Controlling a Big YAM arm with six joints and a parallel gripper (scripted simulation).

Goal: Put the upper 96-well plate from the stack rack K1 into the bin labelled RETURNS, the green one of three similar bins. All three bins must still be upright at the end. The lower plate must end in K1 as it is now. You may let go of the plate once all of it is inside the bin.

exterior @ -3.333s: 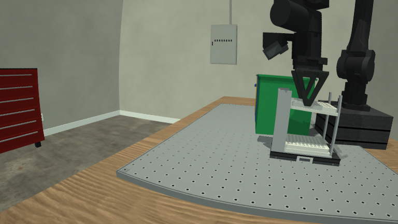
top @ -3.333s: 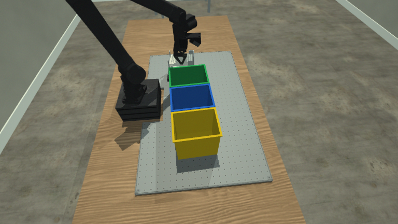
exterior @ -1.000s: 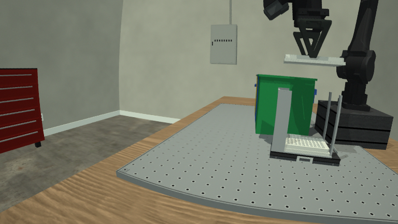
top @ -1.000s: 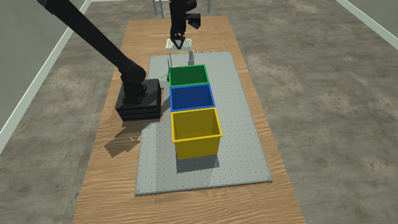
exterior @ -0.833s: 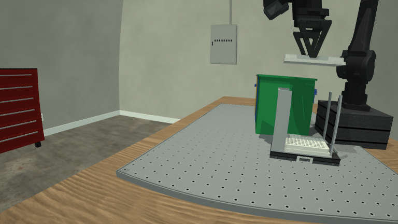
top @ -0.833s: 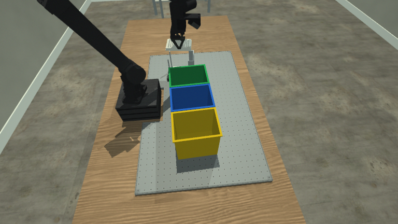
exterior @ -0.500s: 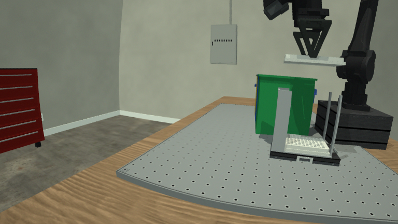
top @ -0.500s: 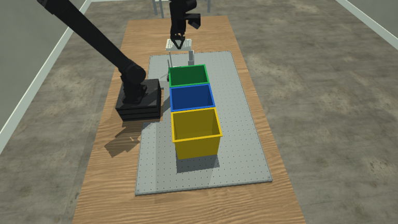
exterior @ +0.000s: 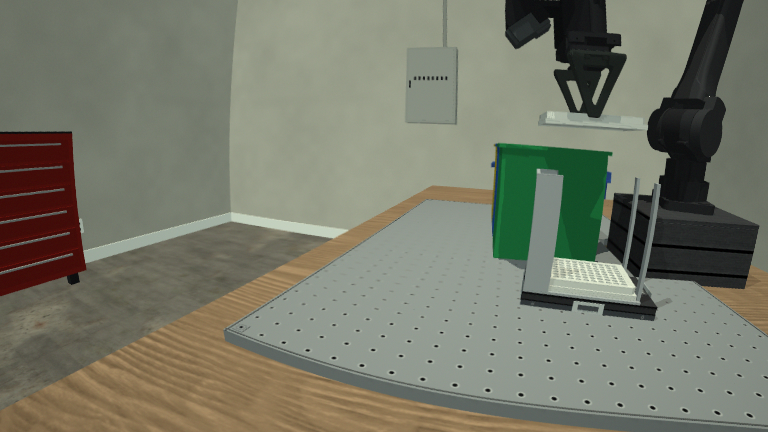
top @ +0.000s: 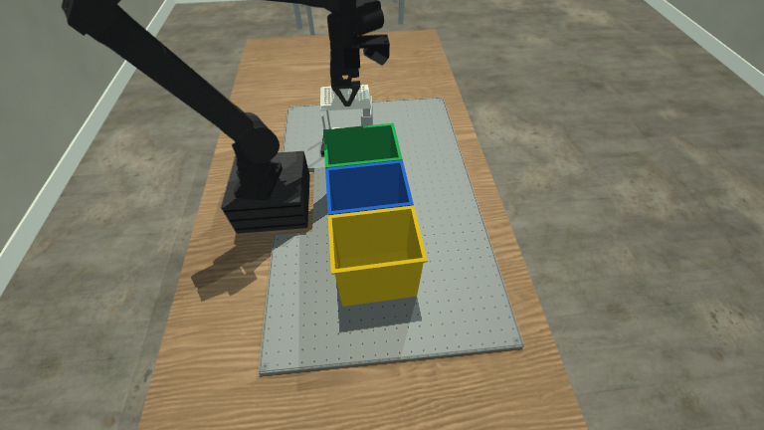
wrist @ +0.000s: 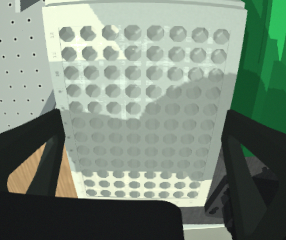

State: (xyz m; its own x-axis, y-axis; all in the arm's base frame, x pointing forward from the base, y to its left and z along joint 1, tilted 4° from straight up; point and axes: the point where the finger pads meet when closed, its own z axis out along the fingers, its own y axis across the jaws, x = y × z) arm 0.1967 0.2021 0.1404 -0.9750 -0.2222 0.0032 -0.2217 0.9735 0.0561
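Right now the green bin is 6 cm ahead of my hand, 13 cm to the right of it and 14 cm below it. Round my hand: grey rack panel: 5 cm ahead, 5 cm to the left, 14 cm below; then grey post: 3 cm ahead, 10 cm to the left, 14 cm below; then blue bin: 9 cm ahead, 26 cm to the right, 14 cm below.
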